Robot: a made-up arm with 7 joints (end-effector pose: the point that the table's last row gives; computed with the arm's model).
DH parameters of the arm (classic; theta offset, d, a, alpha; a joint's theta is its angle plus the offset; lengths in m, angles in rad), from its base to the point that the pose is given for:
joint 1: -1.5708 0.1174 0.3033 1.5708
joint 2: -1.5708 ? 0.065 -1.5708
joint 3: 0 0.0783 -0.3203 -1.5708
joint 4: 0 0.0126 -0.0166 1.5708
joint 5: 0 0.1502 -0.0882 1.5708
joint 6: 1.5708 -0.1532 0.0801 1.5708
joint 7: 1.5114 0 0.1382 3.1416
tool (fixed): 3.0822 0.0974 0 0
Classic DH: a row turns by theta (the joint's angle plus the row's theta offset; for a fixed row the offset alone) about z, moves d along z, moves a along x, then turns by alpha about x.
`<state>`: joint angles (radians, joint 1 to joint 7).
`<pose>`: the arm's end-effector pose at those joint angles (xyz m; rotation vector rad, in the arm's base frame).
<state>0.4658 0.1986 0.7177 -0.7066 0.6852 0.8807 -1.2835</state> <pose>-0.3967 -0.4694 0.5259 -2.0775 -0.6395 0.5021</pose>
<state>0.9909 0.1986 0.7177 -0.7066 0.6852 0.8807 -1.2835</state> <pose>-0.1079 -0.6050 0.5259 -1.8988 -1.1935 0.7928</pose>
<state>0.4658 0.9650 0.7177 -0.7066 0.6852 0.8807 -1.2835</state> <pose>-0.5161 -0.2318 0.3686 -2.8522 -0.7308 0.3967</pose>
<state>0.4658 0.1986 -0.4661 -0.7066 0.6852 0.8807 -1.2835</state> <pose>0.2811 -0.0839 0.7247 -1.9349 0.3781 1.5637</pose>
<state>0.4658 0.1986 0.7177 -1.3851 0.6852 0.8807 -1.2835</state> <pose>-0.4188 -0.2435 0.3878 -2.6285 -0.2411 0.0613</pose>
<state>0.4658 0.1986 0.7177 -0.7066 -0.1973 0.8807 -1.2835</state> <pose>-0.1921 -0.3550 0.6953 -1.7423 0.3035 0.7756</pose>
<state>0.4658 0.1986 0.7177 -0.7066 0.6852 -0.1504 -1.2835</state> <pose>-0.2487 -0.6063 0.6417 -1.4587 -1.0319 1.5523</pose>
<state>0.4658 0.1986 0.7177 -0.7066 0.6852 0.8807 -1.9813</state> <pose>-0.3891 -0.4049 0.5945 -2.2702 0.1143 0.8839</pose>
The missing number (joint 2, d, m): 0.025
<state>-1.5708 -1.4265 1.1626 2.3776 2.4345 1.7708 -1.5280</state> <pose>-0.1269 0.4911 0.0890 1.7705 -2.2639 -1.0696</pose>
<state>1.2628 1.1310 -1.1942 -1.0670 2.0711 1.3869 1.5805</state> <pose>0.2281 0.2696 0.1887 0.8174 -2.0523 1.0642</pose>
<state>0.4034 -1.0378 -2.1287 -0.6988 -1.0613 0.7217 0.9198</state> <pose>0.1978 0.0828 -0.1873 -1.4199 0.5085 2.1965</pose>
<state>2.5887 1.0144 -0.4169 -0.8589 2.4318 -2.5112 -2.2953</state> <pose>-0.1426 -0.0683 0.3050 -0.4438 -1.2879 0.5738</pose>
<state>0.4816 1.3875 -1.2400 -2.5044 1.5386 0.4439 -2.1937</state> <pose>0.1407 0.0674 -0.1351 -0.1275 -1.0984 -0.5295</pose>
